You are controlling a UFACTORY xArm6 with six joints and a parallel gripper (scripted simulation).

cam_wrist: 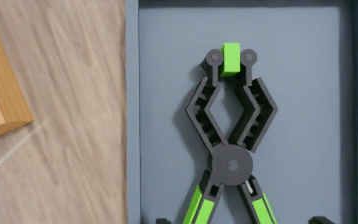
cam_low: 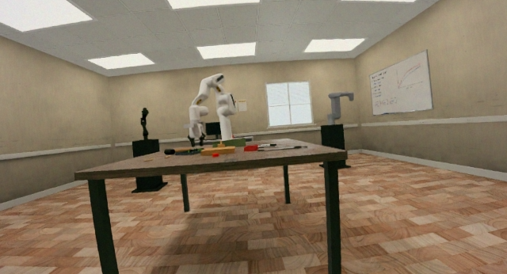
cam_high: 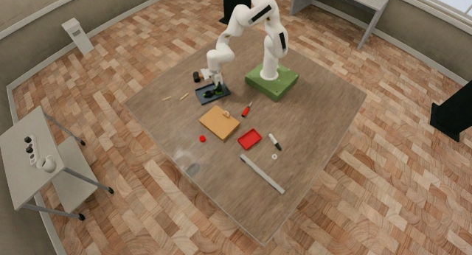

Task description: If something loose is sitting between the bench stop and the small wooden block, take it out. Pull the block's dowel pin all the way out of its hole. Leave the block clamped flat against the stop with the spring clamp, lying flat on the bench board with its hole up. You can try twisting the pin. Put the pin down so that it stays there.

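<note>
Right now the dark tray is 50 mm below my hand, 30 mm to the right of it and 30 mm ahead of it. Round my hand: tan bench board: 180 mm to the left, 180 mm ahead, 30 mm below; dowel pin: 190 mm to the left, 130 mm ahead; small wooden block: 190 mm to the left, 130 mm ahead, 20 mm below.
</note>
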